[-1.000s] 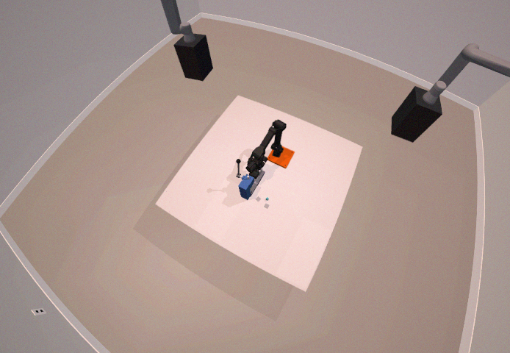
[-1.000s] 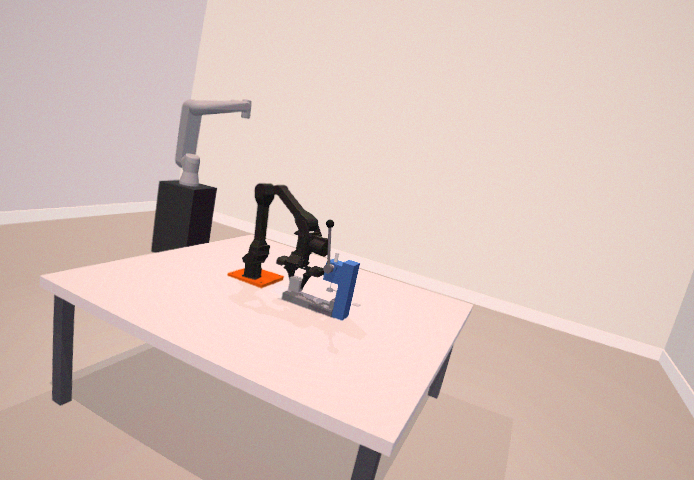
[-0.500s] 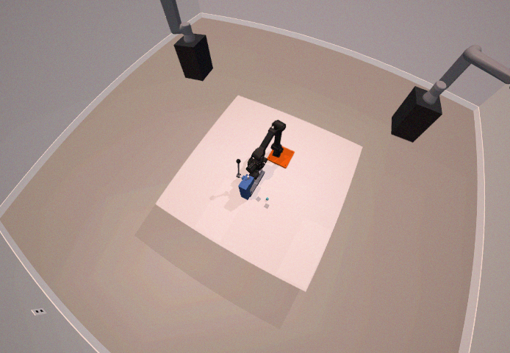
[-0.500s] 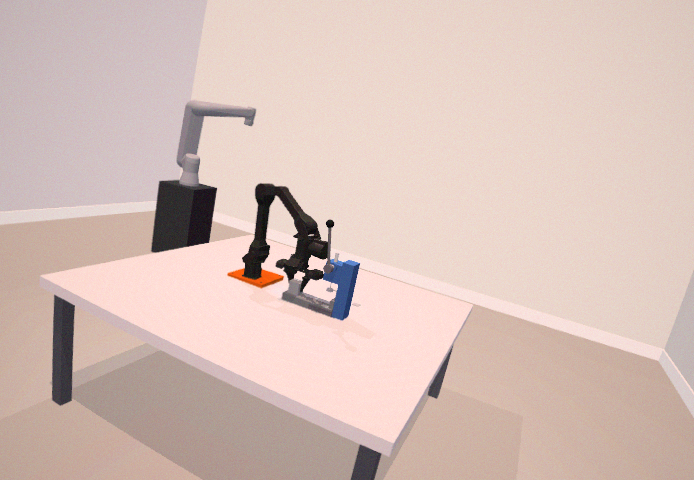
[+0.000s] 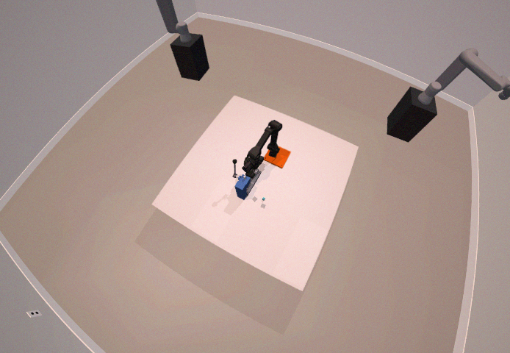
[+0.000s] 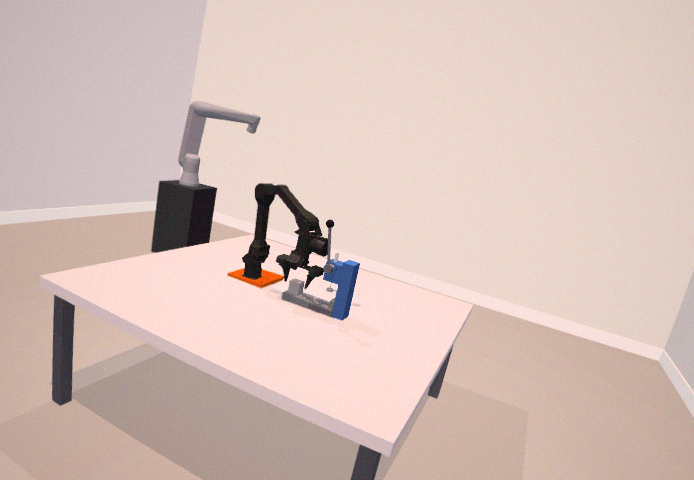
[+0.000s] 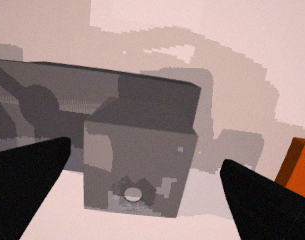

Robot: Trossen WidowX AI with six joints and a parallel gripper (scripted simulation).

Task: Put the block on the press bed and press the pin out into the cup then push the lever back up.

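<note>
My gripper tip is now 1 cm short of the pale pin, 1 cm to the right of it and 1 cm below it. The rest, counted from my gripper tip: lever 13 cm ahead, 8 cm to the right, 21 cm above.
</note>
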